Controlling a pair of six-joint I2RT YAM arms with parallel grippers.
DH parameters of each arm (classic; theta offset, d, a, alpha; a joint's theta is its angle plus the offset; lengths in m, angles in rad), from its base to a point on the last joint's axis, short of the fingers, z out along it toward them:
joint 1: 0 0.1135 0.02 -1.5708
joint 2: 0 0 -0.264 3.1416
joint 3: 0.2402 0 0.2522 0
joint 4: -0.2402 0 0.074 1.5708
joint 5: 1.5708 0 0 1.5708
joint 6: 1.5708 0.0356 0 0
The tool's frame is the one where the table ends.
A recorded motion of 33 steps. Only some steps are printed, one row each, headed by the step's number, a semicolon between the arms.
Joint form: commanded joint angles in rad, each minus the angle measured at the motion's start. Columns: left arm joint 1, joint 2, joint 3, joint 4, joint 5, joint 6; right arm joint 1, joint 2, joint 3, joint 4, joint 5, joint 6.
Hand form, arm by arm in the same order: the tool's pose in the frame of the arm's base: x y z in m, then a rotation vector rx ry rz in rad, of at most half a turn. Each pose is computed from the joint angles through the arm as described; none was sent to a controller.
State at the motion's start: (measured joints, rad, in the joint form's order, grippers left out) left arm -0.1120 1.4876 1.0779 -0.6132 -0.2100 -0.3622; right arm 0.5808 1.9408 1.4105 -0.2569 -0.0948 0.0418
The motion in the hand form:
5: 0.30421 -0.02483 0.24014 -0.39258 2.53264 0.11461; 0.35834 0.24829 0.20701 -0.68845 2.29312 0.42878
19: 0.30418 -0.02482 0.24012 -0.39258 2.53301 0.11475; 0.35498 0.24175 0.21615 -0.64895 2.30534 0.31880
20: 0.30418 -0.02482 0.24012 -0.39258 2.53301 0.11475; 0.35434 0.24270 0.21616 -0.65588 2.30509 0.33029
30: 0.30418 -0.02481 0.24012 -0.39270 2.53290 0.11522; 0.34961 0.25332 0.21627 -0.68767 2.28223 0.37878
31: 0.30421 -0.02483 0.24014 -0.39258 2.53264 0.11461; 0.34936 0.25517 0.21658 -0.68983 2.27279 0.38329
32: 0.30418 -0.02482 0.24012 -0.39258 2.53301 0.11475; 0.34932 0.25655 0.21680 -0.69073 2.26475 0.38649
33: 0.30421 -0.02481 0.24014 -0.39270 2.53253 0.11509; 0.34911 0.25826 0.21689 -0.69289 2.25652 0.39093
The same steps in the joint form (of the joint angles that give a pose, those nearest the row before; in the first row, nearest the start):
5: 0.0049 0.0091 0.0050 0.0000 -0.0115 0.0095; 0.0172 0.0088 -0.0004 0.0103 -0.0031 0.0133
19: 0.0050 0.0092 0.0050 -0.0004 -0.0114 0.0095; 0.0164 -0.0221 -0.0004 -0.0351 0.0866 0.0099
20: 0.0050 0.0092 0.0050 -0.0004 -0.0114 0.0095; 0.0183 -0.0221 -0.0004 -0.0351 0.0774 0.0099
30: 0.0050 0.0092 0.0050 -0.0004 -0.0118 0.0095; 0.0427 -0.0179 -0.0004 -0.0114 0.0523 0.0141
31: 0.0049 0.0091 0.0050 0.0000 -0.0115 0.0095; 0.0465 -0.0168 -0.0004 -0.0015 0.0523 0.0141
32: 0.0050 0.0092 0.0050 -0.0004 -0.0114 0.0095; 0.0492 -0.0156 -0.0004 0.0072 0.0526 0.0141
33: 0.0050 0.0091 0.0049 0.0000 -0.0118 0.0095; 0.0526 -0.0141 -0.0004 0.0164 0.0523 0.0141

